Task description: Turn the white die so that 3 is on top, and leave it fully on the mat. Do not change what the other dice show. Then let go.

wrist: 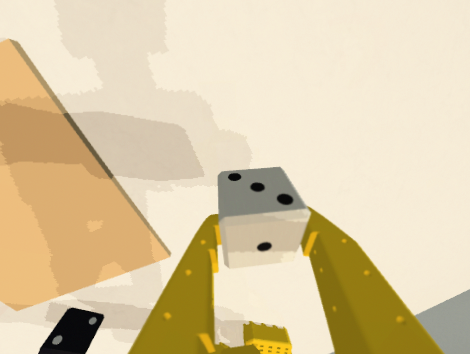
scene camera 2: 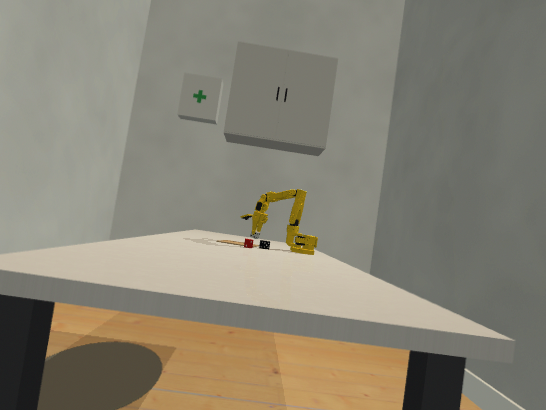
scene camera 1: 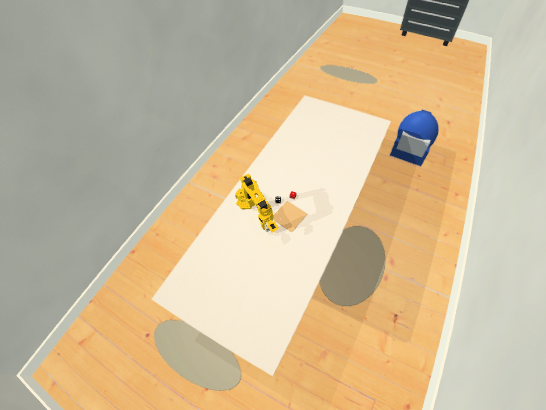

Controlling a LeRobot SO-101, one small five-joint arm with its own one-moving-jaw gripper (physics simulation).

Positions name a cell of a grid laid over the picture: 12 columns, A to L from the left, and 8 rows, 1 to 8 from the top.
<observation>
In view: a white die (wrist: G5) and a mat (wrist: B6).
</observation>
